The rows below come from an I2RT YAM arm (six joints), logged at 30 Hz.
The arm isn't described. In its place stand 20 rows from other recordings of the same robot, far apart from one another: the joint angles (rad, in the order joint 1, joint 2, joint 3, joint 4, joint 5, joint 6), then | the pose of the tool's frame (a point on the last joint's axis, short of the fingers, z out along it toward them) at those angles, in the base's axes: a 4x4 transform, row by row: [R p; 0 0 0 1], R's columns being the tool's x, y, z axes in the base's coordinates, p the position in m.
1.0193, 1.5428, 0.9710, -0.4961, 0.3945, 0.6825 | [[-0.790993, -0.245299, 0.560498, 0.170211], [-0.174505, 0.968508, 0.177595, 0.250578], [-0.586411, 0.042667, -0.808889, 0.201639], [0, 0, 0, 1]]
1.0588, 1.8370, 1.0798, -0.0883, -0.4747, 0.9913 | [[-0.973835, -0.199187, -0.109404, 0.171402], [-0.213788, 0.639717, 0.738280, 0.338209], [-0.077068, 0.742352, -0.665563, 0.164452], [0, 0, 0, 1]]
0.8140, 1.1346, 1.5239, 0.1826, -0.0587, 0.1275 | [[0.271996, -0.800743, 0.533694, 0.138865], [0.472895, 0.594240, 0.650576, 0.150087], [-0.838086, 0.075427, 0.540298, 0.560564], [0, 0, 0, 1]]
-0.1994, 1.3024, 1.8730, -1.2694, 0.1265, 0.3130 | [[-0.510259, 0.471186, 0.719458, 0.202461], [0.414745, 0.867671, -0.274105, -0.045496], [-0.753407, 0.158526, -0.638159, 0.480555], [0, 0, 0, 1]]
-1.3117, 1.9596, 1.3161, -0.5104, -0.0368, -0.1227 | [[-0.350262, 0.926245, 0.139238, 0.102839], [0.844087, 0.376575, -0.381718, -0.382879], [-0.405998, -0.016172, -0.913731, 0.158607], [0, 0, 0, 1]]
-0.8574, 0.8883, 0.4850, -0.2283, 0.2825, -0.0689 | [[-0.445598, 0.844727, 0.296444, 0.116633], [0.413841, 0.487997, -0.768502, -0.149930], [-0.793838, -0.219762, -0.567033, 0.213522], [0, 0, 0, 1]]
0.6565, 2.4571, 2.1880, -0.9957, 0.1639, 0.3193 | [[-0.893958, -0.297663, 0.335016, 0.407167], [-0.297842, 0.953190, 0.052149, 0.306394], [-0.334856, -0.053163, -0.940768, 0.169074], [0, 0, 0, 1]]
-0.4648, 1.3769, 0.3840, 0.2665, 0.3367, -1.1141 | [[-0.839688, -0.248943, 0.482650, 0.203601], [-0.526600, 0.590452, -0.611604, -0.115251], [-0.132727, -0.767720, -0.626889, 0.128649], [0, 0, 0, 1]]
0.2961, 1.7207, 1.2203, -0.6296, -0.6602, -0.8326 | [[-0.226539, -0.963389, 0.143391, 0.325283], [-0.679946, 0.261832, 0.684922, 0.122060], [-0.697391, 0.057663, -0.714368, 0.217281], [0, 0, 0, 1]]
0.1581, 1.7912, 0.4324, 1.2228, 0.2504, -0.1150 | [[-0.143323, 0.073952, 0.986909, 0.293116], [-0.135422, 0.986359, -0.093577, 0.037799], [-0.980367, -0.147061, -0.131353, 0.129516], [0, 0, 0, 1]]
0.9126, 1.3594, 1.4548, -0.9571, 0.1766, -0.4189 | [[-0.135788, -0.836365, 0.531089, 0.172417], [-0.830240, 0.388567, 0.399645, 0.212762], [-0.540613, -0.386665, -0.747146, 0.371929], [0, 0, 0, 1]]
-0.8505, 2.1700, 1.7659, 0.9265, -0.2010, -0.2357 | [[0.174685, 0.682002, 0.710182, 0.343133], [-0.545957, 0.667329, -0.506560, -0.380218], [-0.819400, -0.299240, 0.488916, 0.344672], [0, 0, 0, 1]]
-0.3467, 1.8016, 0.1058, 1.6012, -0.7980, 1.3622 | [[-0.442133, -0.002782, 0.896945, 0.204087], [0.885956, 0.154727, 0.437196, -0.046634], [-0.139998, 0.987953, -0.065946, 0.110594], [0, 0, 0, 1]]
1.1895, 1.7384, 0.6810, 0.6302, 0.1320, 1.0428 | [[-0.833977, -0.307913, 0.457899, 0.129420], [0.220948, 0.574060, 0.788440, 0.310221], [-0.505632, 0.758713, -0.410720, 0.144574], [0, 0, 0, 1]]
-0.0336, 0.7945, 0.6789, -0.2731, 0.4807, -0.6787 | [[-0.582011, 0.118289, 0.804531, 0.182349], [-0.537387, 0.686590, -0.489704, -0.022600], [-0.610309, -0.717358, -0.336036, 0.293202], [0, 0, 0, 1]]
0.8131, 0.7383, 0.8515, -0.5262, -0.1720, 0.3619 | [[-0.549506, -0.672441, 0.495849, 0.106426], [-0.073257, 0.629976, 0.773152, 0.121358], [-0.832272, 0.388528, -0.395437, 0.334695], [0, 0, 0, 1]]
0.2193, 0.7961, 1.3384, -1.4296, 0.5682, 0.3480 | [[-0.660854, 0.397514, 0.636597, 0.082148], [0.147193, 0.900388, -0.409432, -0.001317], [-0.735939, -0.176872, -0.653536, 0.399359], [0, 0, 0, 1]]
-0.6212, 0.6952, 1.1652, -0.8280, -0.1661, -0.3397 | [[-0.417958, 0.327528, 0.847371, 0.093461], [-0.104973, 0.909089, -0.403160, -0.059653], [-0.902381, -0.257455, -0.345579, 0.408822], [0, 0, 0, 1]]
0.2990, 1.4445, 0.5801, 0.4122, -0.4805, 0.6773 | [[-0.738083, -0.251488, 0.626089, 0.268821], [0.354021, 0.645591, 0.676669, 0.100081], [-0.574371, 0.721087, -0.387467, 0.181844], [0, 0, 0, 1]]
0.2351, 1.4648, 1.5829, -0.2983, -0.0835, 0.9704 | [[-0.355844, -0.032414, 0.933983, 0.326060], [0.760261, 0.571163, 0.309479, 0.081154], [-0.543488, 0.820197, -0.178602, 0.444848], [0, 0, 0, 1]]
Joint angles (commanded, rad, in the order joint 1, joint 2, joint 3, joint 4, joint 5, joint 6), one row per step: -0.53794 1.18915 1.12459 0.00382 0.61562 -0.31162; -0.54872 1.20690 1.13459 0.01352 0.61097 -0.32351; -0.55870 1.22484 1.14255 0.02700 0.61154 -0.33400; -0.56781 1.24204 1.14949 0.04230 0.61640 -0.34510; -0.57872 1.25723 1.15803 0.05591 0.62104 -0.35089; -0.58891 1.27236 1.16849 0.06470 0.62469 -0.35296; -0.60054 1.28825 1.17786 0.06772 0.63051 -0.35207; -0.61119 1.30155 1.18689 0.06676 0.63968 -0.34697; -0.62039 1.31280 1.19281 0.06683 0.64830 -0.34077; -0.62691 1.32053 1.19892 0.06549 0.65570 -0.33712; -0.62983 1.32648 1.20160 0.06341 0.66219 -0.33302; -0.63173 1.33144 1.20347 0.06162 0.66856 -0.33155
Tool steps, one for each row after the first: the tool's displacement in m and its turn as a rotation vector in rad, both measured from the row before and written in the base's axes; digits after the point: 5 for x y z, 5 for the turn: 0.00246 -0.00479 -0.00002 -0.00554 0.00906 -0.00556; 0.00248 -0.00484 -0.00048 -0.00600 0.00667 -0.01006; 0.00228 -0.00467 -0.00053 -0.00715 0.00612 -0.01348; 0.00137 -0.00480 0.00033 -0.00609 -0.00035 -0.01532; 0.00138 -0.00462 0.00046 -0.00313 -0.00142 -0.01377; 0.00117 -0.00516 -0.00078 0.00207 0.00220 -0.01747; 0.00055 -0.00460 -0.00064 0.00429 -0.00029 -0.02000; 0.00039 -0.00400 -0.00109 0.00458 -0.00135 -0.01806; 0.00010 -0.00279 -0.00019 0.00246 -0.00085 -0.01407; 0.00048 -0.00169 -0.00097 0.00398 0.00062 -0.00959; 0.00047 -0.00129 -0.00095 0.00295 0.00277 -0.00833
